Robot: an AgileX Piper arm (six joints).
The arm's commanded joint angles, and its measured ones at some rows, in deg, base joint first. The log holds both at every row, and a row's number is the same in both.
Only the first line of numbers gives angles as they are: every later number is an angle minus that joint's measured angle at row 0.
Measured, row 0: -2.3 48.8 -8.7 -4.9 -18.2 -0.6
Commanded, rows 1 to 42: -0.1 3.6 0.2 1.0 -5.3 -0.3; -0.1 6.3 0.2 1.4 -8.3 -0.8; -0.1 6.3 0.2 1.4 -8.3 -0.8; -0.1 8.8 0.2 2.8 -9.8 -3.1; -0.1 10.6 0.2 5.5 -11.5 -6.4; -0.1 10.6 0.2 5.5 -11.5 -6.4; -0.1 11.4 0.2 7.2 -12.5 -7.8; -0.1 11.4 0.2 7.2 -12.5 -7.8; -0.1 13.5 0.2 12.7 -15.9 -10.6; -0.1 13.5 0.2 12.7 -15.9 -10.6; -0.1 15.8 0.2 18.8 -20.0 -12.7; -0.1 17.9 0.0 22.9 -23.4 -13.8; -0.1 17.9 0.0 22.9 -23.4 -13.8; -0.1 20.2 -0.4 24.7 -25.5 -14.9; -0.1 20.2 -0.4 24.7 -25.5 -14.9; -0.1 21.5 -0.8 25.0 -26.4 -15.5; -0.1 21.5 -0.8 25.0 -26.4 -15.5; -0.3 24.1 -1.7 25.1 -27.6 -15.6; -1.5 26.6 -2.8 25.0 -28.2 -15.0; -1.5 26.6 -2.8 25.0 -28.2 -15.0; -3.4 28.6 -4.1 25.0 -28.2 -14.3; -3.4 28.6 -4.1 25.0 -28.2 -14.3; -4.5 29.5 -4.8 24.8 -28.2 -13.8; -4.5 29.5 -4.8 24.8 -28.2 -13.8; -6.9 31.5 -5.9 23.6 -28.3 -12.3; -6.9 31.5 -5.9 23.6 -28.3 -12.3; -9.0 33.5 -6.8 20.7 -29.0 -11.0; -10.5 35.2 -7.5 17.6 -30.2 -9.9; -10.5 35.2 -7.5 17.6 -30.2 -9.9; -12.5 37.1 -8.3 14.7 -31.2 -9.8; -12.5 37.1 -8.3 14.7 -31.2 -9.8; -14.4 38.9 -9.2 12.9 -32.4 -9.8; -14.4 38.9 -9.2 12.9 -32.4 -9.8; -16.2 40.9 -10.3 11.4 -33.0 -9.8; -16.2 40.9 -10.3 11.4 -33.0 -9.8; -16.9 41.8 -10.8 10.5 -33.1 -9.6; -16.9 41.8 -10.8 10.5 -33.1 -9.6; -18.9 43.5 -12.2 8.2 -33.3 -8.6; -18.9 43.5 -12.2 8.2 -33.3 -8.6; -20.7 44.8 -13.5 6.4 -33.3 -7.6; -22.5 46.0 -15.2 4.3 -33.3 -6.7; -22.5 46.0 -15.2 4.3 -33.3 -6.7
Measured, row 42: -20.3 44.8 -12.9 7.7 -31.9 -8.1
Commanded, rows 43 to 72: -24.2 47.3 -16.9 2.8 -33.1 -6.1; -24.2 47.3 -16.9 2.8 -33.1 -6.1; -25.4 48.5 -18.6 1.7 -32.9 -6.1; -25.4 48.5 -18.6 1.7 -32.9 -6.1; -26.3 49.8 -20.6 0.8 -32.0 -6.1; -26.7 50.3 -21.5 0.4 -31.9 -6.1; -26.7 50.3 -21.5 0.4 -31.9 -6.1; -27.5 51.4 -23.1 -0.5 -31.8 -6.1; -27.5 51.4 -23.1 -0.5 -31.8 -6.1; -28.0 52.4 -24.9 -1.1 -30.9 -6.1; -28.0 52.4 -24.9 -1.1 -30.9 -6.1; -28.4 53.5 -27.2 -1.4 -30.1 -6.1; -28.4 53.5 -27.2 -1.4 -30.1 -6.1; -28.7 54.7 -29.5 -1.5 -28.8 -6.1; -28.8 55.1 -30.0 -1.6 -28.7 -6.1; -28.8 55.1 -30.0 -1.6 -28.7 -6.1; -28.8 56.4 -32.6 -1.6 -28.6 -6.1; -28.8 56.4 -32.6 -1.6 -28.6 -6.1; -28.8 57.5 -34.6 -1.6 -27.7 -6.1; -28.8 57.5 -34.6 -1.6 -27.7 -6.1; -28.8 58.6 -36.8 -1.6 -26.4 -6.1; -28.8 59.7 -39.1 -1.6 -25.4 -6.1; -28.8 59.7 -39.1 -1.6 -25.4 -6.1; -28.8 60.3 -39.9 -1.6 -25.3 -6.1; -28.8 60.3 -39.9 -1.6 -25.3 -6.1; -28.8 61.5 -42.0 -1.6 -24.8 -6.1; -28.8 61.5 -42.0 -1.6 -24.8 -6.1; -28.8 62.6 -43.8 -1.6 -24.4 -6.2; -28.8 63.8 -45.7 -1.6 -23.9 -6.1; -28.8 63.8 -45.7 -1.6 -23.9 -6.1
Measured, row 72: -29.3 62.5 -42.2 1.2 -22.6 -6.2
